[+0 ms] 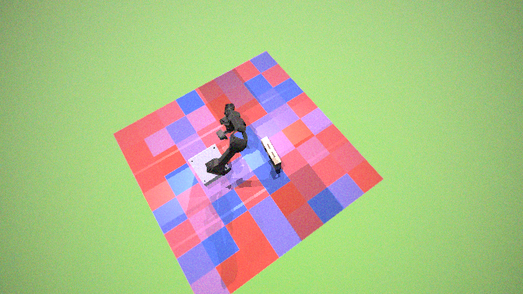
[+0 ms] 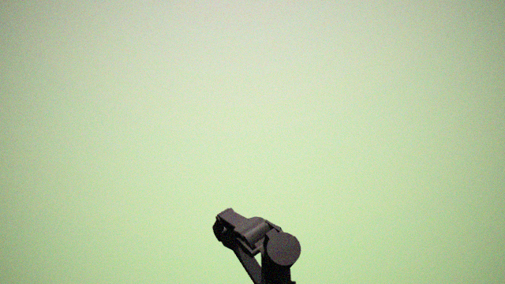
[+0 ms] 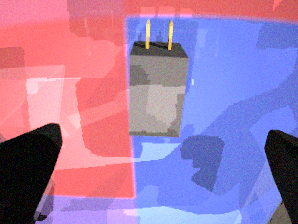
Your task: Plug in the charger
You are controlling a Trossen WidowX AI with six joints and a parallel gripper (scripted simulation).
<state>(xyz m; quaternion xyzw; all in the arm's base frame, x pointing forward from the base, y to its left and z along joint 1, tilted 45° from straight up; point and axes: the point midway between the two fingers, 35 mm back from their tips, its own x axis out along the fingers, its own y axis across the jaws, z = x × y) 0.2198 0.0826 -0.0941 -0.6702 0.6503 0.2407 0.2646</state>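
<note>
My gripper tip is 6 cm above the grey charger and 2 cm to the right of it.
</note>
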